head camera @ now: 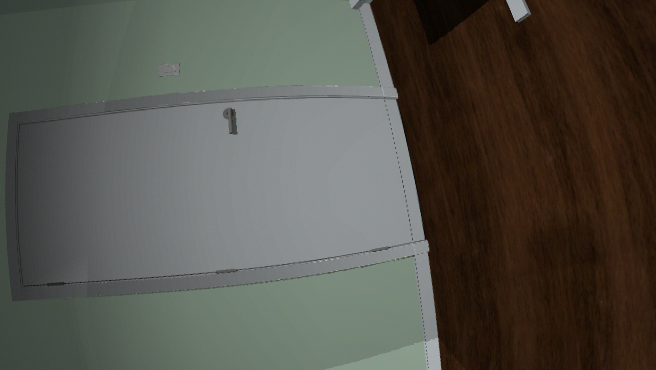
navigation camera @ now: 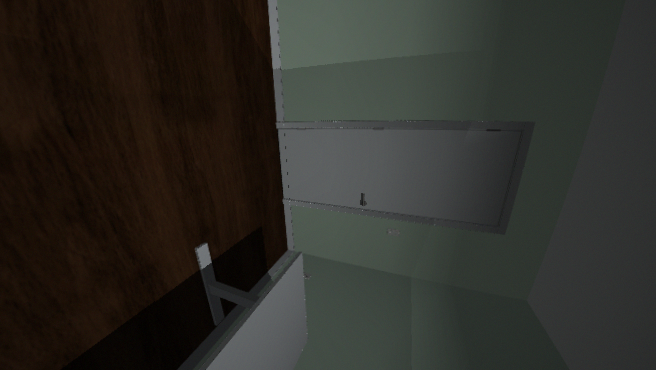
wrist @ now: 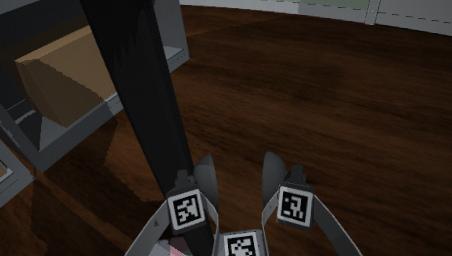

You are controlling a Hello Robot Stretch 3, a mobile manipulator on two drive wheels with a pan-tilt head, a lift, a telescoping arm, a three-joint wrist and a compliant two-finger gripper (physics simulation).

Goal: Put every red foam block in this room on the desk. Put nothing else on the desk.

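Frame: origin at the robot's base, x left, y down, z back, level; centimetres.
Seen in the pictures: gripper, fingertip midpoint: [wrist: 239,172].
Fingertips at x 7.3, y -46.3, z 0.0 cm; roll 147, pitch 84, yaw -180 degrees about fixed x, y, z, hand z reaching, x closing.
Note:
A point is followed by its place in that frame.
My gripper [wrist: 239,172] @[y -46.3, x 7.3, z 0.0 cm] is open and empty, with wooden floor behind the fingers in the wrist view. A pale top on a T-shaped leg, which looks like the desk [navigation camera: 270,320] @[y -72.1, x 0.0, z -107.8 cm], stands at the lower middle of the navigation view, partly cut off by the frame. The end of a white foot, apparently the desk's [head camera: 518,10] @[y -2.5, x 23.0, z -113.2 cm], shows at the top right of the head view. No red foam block can be made out. A small pinkish-white patch [wrist: 179,246] @[y -16.1, x 14.9, z 11.5 cm] shows at the bottom of the wrist view; what it is is unclear.
A closed grey door [head camera: 215,190] @[y -101.7, x 132.0, z -141.1 cm] [navigation camera: 400,170] @[y -123.2, x 132.0, z -141.2 cm] is set in the green wall [head camera: 280,65] @[y -63.0, x 98.2, z -192.3 cm] [navigation camera: 380,90] @[y -102.1, x 171.6, z -88.3 cm]. A grey shelf unit [wrist: 172,22] @[y -21.9, x 125.5, z 20.1 cm] holding a tan box [wrist: 75,75] @[y -23.2, x 76.8, z 52.2 cm] stands at the left of the wrist view. A black post [wrist: 145,85] crosses in front of it.

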